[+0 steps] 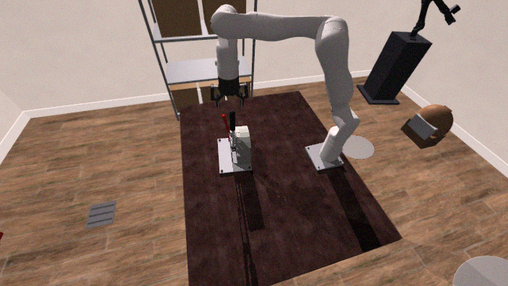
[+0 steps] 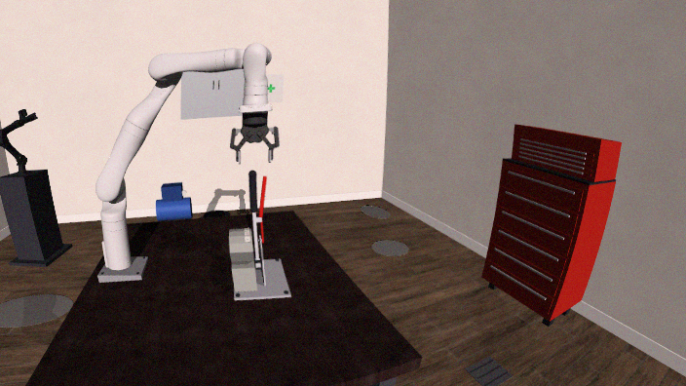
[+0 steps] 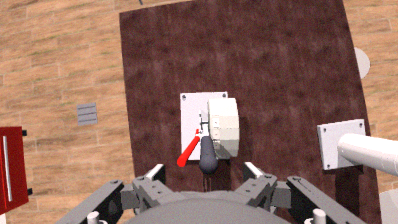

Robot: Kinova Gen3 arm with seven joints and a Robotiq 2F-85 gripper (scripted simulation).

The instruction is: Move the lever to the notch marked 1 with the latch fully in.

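The red bar lies 20 mm ahead of my hand, 10 mm to the right of it and 180 mm below it.
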